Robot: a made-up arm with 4 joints.
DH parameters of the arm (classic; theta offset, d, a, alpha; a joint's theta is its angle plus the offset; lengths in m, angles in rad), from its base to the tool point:
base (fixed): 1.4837 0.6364 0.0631 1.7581
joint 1: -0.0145 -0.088 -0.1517 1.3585
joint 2: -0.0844 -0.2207 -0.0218 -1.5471
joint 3: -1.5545 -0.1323 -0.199 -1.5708
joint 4: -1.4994 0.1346 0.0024 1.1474
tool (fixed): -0.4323 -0.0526 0 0
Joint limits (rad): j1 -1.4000..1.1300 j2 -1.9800..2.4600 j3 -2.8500..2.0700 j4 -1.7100..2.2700
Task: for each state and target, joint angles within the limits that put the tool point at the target. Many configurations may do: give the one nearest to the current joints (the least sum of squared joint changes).
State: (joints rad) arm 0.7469 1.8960 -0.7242 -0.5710
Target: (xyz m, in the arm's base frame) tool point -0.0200 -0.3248 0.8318
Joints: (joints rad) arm 0.7251 2.4364 -0.1489 -0.9967
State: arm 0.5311 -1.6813 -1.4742 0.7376
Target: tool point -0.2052 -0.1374 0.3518
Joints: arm 1.1300 -1.9782 -1.8458 1.4761
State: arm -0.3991 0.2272 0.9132 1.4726
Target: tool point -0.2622 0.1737 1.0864
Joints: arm -0.4836 0.6928 0.7657 1.1540
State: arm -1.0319 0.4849 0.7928 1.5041
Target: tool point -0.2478 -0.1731 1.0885
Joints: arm -0.3183 -0.0025 1.5669 1.2466
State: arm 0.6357 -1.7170 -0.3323 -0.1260
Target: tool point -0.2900 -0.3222 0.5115
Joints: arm 1.1300 -1.8753 -0.4370 0.1468
